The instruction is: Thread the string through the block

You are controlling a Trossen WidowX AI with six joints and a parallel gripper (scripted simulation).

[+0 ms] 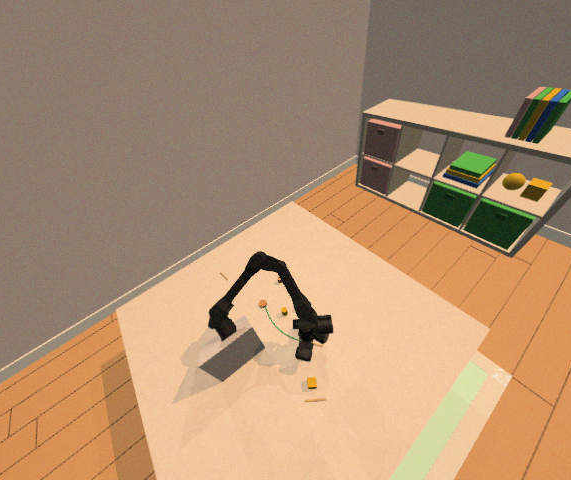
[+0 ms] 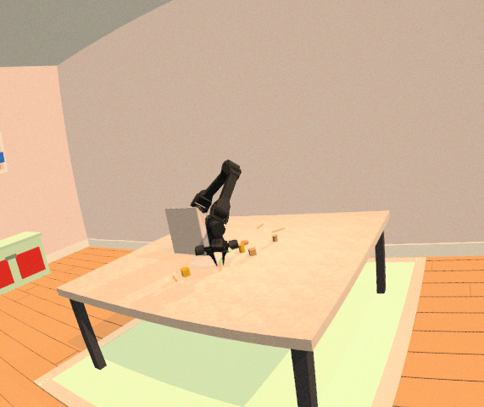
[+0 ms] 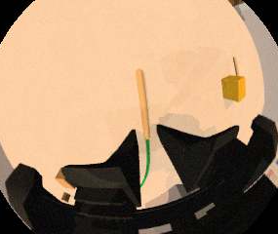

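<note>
Right now the yellow cylinder is 18 cm to the left of my gripper tip and 2 cm above it. Round my gripper tip: thin wooden stick 1 cm ahead, 1 cm to the right; wooden block 7 cm ahead, 15 cm to the left, 1 cm above; orange cube 9 cm behind, 13 cm to the right, 1 cm above.
</note>
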